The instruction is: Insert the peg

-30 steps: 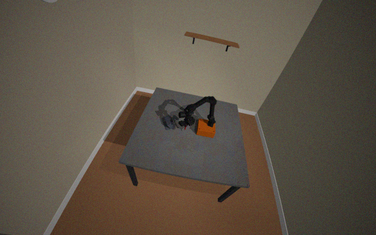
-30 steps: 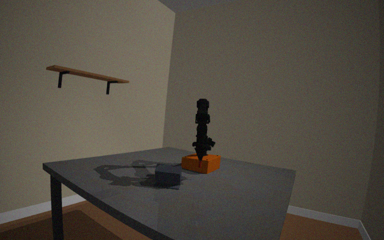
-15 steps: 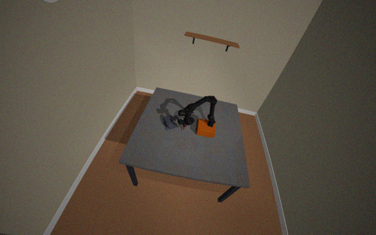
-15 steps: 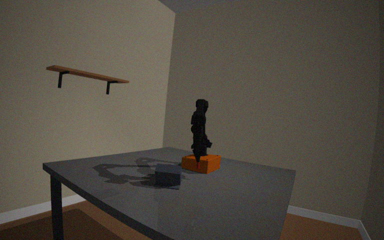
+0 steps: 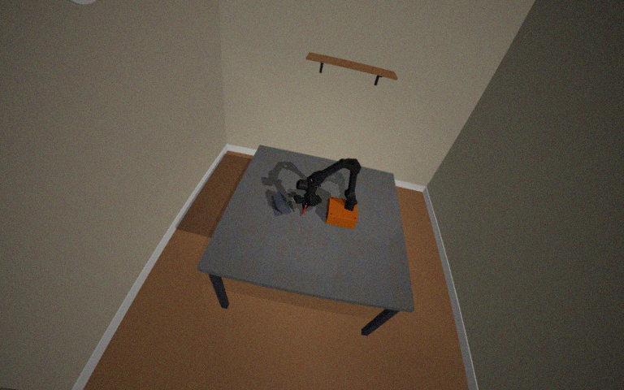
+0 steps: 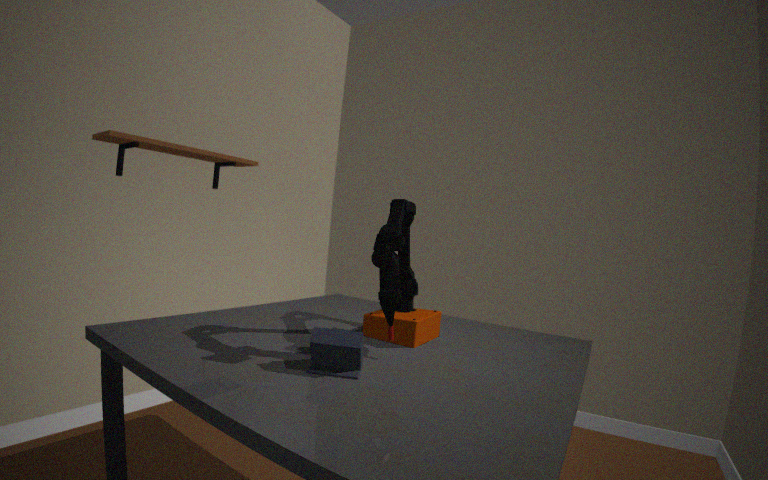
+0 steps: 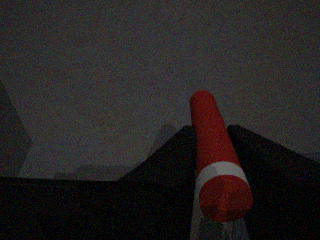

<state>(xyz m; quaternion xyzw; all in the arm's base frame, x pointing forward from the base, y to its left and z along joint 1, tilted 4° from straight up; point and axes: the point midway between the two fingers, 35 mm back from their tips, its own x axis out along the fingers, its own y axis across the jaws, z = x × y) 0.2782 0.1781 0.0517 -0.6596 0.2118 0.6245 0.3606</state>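
Now: gripper tip 17 cm short of the sloped panel, 3 cm to the left of it and 6 cm above it. From my gripper tip the other things lie so: red round peg (2 cm above).
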